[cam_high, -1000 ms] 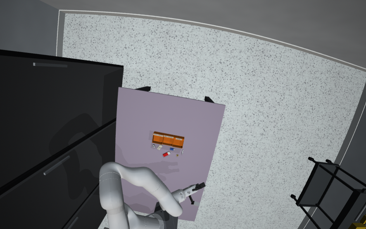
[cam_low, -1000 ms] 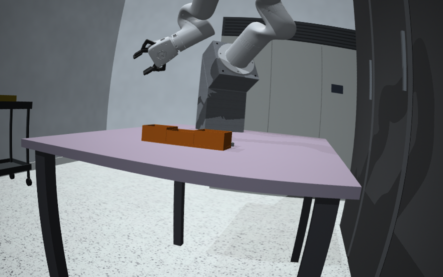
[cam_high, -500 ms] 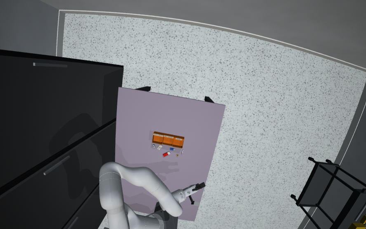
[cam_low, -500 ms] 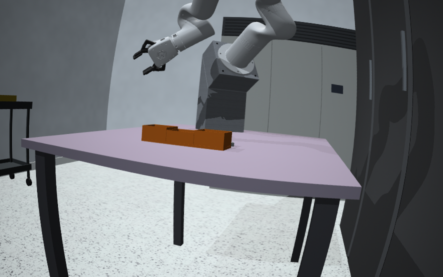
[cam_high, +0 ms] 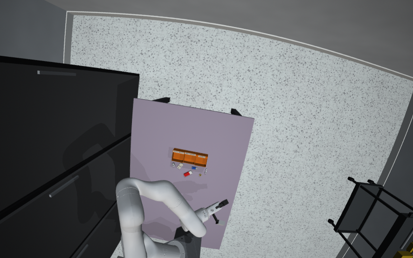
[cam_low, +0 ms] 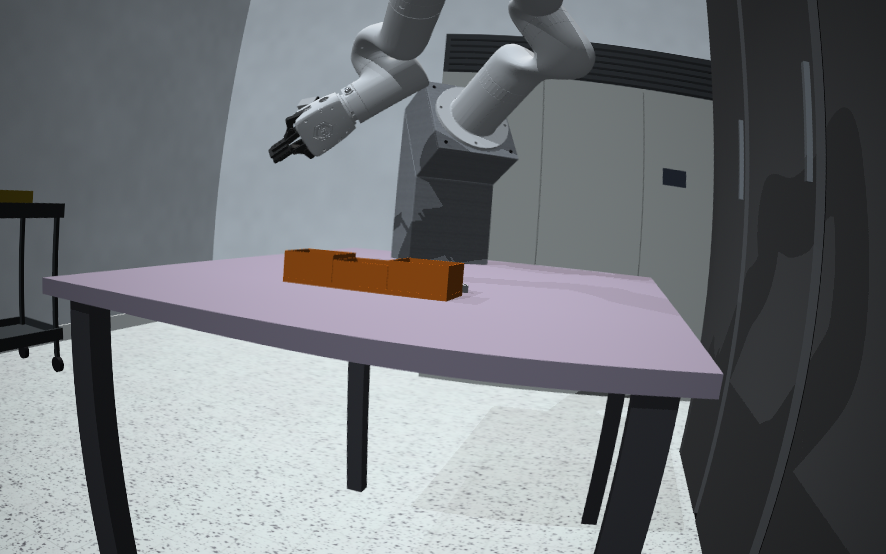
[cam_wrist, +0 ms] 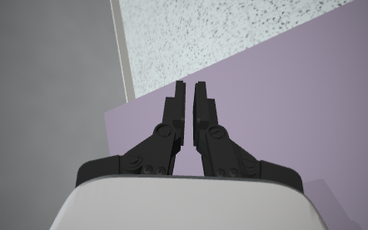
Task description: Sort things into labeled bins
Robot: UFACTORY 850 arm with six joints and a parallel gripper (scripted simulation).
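The orange bins is 340 mm to the left of my hand, 200 mm below it and 40 mm ahead of it. From my hand the other things lie so: grey bolt (210 mm below, 180 mm to the left, 10 mm ahead); then brass nut (220 mm below, 190 mm to the left, 40 mm behind); then blue USB stick (260 mm to the left, 220 mm below, 20 mm behind).
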